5 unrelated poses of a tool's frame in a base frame.
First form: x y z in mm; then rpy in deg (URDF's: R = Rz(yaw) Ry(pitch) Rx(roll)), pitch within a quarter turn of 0, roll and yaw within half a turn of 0.
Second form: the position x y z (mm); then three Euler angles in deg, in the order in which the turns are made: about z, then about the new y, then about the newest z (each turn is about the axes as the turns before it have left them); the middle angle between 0 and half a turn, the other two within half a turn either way. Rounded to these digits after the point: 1 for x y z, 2 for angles.
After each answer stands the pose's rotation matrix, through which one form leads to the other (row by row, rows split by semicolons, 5 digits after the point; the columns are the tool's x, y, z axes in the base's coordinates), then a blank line. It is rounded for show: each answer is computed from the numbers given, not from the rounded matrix.
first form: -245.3, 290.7, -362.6, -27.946, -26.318, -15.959
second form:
-245.3, 290.7, -362.6, 113.93, 37.64, -136.55
0.86180 0.44265 -0.24771; -0.24645 0.79222 0.55826; 0.44335 -0.42006 0.79182

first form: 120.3, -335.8, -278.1, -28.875, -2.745, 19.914
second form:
120.3, -335.8, -278.1, 114.88, 28.99, -95.67
0.93913 -0.27652 -0.20391; 0.34022 0.83119 0.43974; 0.04789 -0.48235 0.87467

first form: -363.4, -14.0, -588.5, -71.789, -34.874, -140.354
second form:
-363.4, -14.0, -588.5, -39.70, 75.14, -126.27
-0.63172 -0.21882 0.74368; -0.52346 -0.58718 -0.61742; 0.57177 -0.77932 0.25639

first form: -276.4, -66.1, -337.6, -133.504, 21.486, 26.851
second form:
-276.4, -66.1, -337.6, 136.02, 129.83, -61.51
0.83018 0.07391 -0.55257; 0.42028 -0.73418 0.53324; -0.36627 -0.67492 -0.64057

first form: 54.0, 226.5, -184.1, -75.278, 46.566, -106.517
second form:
54.0, 226.5, -184.1, -27.32, 79.94, -42.48
-0.19546 0.44331 0.87480; -0.65915 0.60110 -0.45189; -0.72617 -0.66495 0.17472

